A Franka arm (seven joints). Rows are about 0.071 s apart.
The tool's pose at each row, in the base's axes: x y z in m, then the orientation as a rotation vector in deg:
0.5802 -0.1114 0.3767 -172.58 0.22 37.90
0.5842 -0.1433 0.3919 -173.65 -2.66 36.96
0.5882 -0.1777 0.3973 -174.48 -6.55 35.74
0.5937 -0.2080 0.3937 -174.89 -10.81 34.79
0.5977 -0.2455 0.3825 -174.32 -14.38 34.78
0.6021 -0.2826 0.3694 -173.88 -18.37 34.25
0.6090 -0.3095 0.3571 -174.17 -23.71 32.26
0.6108 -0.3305 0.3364 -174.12 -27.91 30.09
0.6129 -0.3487 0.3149 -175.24 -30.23 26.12
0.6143 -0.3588 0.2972 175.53 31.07 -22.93
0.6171 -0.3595 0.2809 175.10 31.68 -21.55
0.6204 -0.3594 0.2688 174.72 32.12 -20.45
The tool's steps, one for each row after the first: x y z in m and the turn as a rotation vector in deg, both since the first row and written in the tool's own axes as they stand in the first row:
-0.0030 0.0309 -0.0173 -1.25 0.69 -1.65
-0.0020 0.0649 -0.0258 -2.43 1.49 -3.97
0.0042 0.0953 -0.0266 -3.43 2.06 -6.56
0.0121 0.1333 -0.0202 -3.62 1.93 -8.88
0.0212 0.1710 -0.0123 -4.01 2.13 -11.45
0.0324 0.1984 -0.0056 -5.27 3.32 -14.71
0.0425 0.2205 0.0113 -6.02 4.60 -17.35
0.0532 0.2399 0.0288 -7.16 7.18 -18.64
0.0618 0.2509 0.0437 -7.81 9.21 -19.12
0.0712 0.2525 0.0573 -8.39 10.04 -19.49
0.0792 0.2530 0.0669 -8.88 10.70 -19.75

